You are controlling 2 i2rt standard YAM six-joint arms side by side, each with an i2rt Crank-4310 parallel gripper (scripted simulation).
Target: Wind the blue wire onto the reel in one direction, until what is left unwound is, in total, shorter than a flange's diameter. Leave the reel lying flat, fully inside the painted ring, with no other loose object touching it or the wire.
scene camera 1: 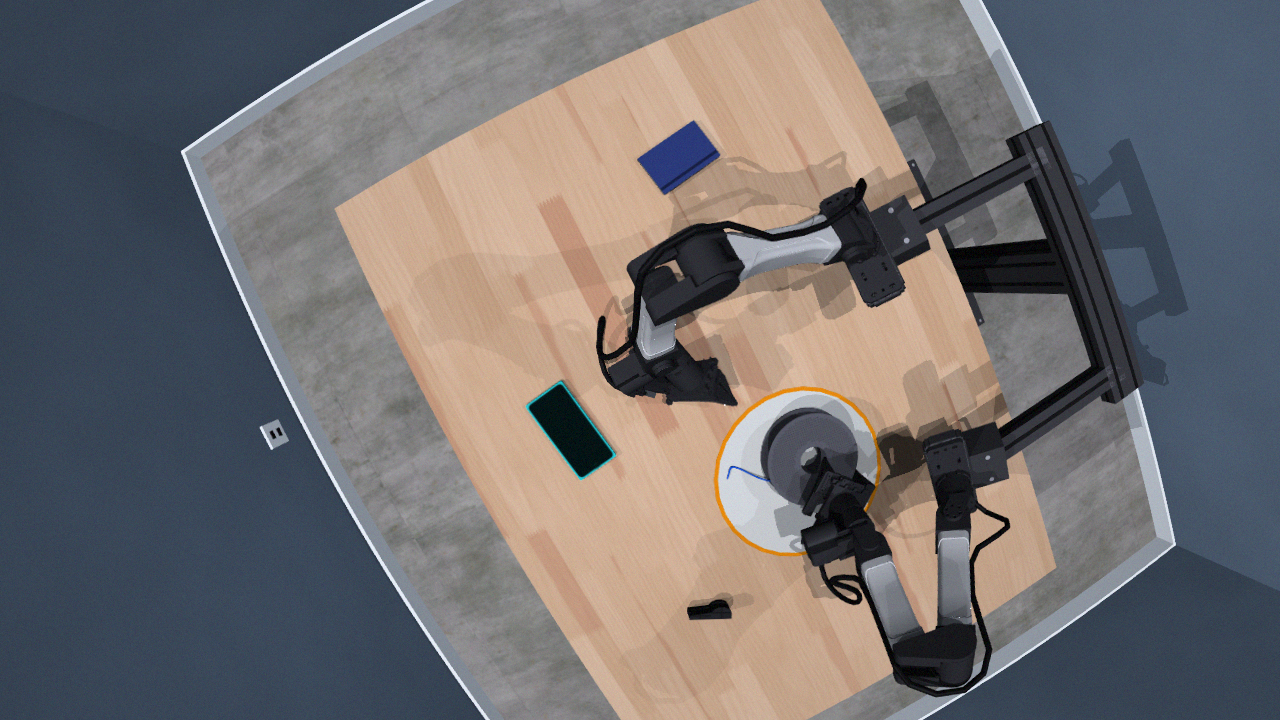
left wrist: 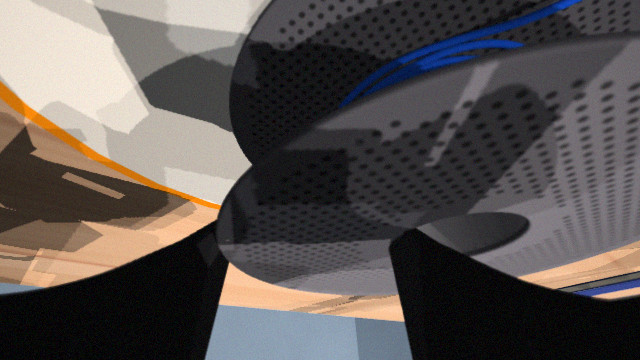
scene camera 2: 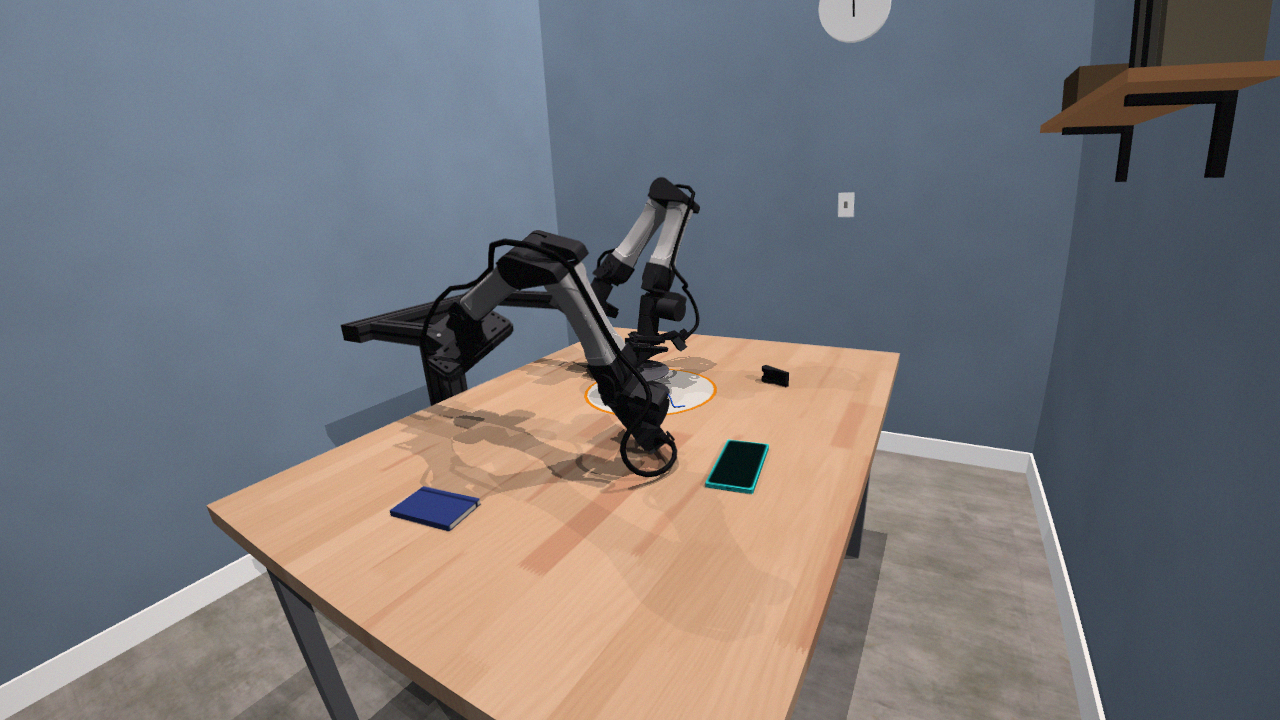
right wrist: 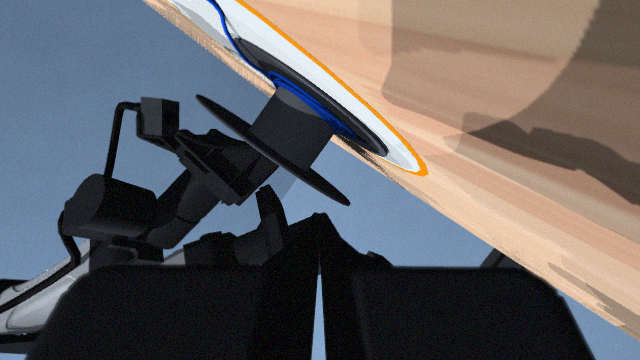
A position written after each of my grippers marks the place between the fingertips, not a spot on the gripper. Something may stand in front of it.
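Note:
My left gripper (scene camera 1: 837, 464), (left wrist: 311, 221), (scene camera 2: 628, 369), (right wrist: 293, 144). My right gripper (scene camera 1: 735, 404), (right wrist: 319, 218). Dark grey reel (scene camera 1: 794, 482), (left wrist: 539, 131), (right wrist: 287, 131).

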